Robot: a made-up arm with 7 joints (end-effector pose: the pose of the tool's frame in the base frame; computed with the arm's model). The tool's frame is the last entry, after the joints.
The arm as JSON. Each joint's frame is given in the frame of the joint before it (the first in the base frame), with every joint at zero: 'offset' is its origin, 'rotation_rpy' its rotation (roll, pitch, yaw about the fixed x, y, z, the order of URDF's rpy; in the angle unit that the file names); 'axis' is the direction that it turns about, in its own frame. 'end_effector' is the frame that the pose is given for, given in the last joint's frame.
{
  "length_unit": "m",
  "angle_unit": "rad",
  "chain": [
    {
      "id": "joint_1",
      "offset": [
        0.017,
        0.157,
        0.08
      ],
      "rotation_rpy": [
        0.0,
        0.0,
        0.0
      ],
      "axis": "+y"
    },
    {
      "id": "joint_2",
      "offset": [
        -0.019,
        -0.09,
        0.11
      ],
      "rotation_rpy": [
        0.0,
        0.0,
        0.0
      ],
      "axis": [
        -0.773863,
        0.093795,
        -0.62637
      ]
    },
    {
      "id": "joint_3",
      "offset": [
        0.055,
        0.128,
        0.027
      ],
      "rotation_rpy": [
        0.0,
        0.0,
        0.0
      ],
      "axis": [
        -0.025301,
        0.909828,
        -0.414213
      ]
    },
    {
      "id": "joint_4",
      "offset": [
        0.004,
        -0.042,
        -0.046
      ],
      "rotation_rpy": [
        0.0,
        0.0,
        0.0
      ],
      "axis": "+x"
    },
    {
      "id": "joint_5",
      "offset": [
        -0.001,
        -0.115,
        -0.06
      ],
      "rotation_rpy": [
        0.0,
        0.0,
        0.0
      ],
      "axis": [
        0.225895,
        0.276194,
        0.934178
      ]
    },
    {
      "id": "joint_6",
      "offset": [
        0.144,
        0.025,
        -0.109
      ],
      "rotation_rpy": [
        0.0,
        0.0,
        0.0
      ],
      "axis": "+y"
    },
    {
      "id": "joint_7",
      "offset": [
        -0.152,
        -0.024,
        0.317
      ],
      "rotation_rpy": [
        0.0,
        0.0,
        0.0
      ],
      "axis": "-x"
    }
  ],
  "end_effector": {
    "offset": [
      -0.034,
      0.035,
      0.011
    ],
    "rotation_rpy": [
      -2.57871,
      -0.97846,
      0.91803
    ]
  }
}
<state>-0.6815 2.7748 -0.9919 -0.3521 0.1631 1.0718 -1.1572</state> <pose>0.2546 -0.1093 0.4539 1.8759 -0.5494 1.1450</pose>
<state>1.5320 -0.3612 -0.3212 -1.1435 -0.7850 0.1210 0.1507</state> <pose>0.2549 0.2554 0.1334 -2.4305 -1.3684 0.6151</pose>
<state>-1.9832 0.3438 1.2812 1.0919 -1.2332 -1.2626 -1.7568</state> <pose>0.0507 0.4619 0.1332 -0.8092 0.0705 2.5948</pose>
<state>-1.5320 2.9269 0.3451 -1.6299 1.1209 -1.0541 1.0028</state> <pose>0.0183 0.1110 0.3486 -2.4101 0.9037 0.5514</pose>
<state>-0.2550 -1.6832 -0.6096 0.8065 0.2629 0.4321 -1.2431</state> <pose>0.1928 0.0728 0.3585 1.4758 -0.3222 0.6203</pose>
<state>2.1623 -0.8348 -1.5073 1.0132 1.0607 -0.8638 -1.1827</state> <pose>-0.0342 0.3644 -0.2626 1.6928 0.1054 -1.8690</pose>
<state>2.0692 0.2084 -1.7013 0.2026 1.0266 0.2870 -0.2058</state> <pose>0.2855 0.0904 -0.0395 0.0381 -0.8194 0.3198</pose>
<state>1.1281 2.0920 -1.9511 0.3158 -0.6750 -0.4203 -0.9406</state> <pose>0.1445 -0.0875 0.1457 -0.7017 -1.5442 0.1927</pose>
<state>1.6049 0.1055 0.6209 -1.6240 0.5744 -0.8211 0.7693</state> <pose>0.3831 0.1593 0.1278 -0.0301 -1.4255 1.5996</pose>
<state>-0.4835 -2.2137 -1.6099 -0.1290 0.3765 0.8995 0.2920</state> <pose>-0.0020 -0.2670 0.2690 1.0841 -1.7842 -1.7095</pose>
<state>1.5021 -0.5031 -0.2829 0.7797 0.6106 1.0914 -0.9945</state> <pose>0.4101 0.1898 -0.2010 0.2671 1.0205 0.3564</pose>
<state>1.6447 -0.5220 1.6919 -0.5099 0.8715 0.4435 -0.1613</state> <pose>0.0610 0.1909 -0.0545 0.5350 1.4874 1.5482</pose>
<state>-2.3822 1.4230 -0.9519 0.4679 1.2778 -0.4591 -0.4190</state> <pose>-0.2131 -0.1224 -0.1195 0.5591 1.9934 0.8195</pose>
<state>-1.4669 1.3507 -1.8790 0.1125 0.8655 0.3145 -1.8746</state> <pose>-0.1999 0.2431 0.1572 -1.4838 -2.0489 -0.7933</pose>
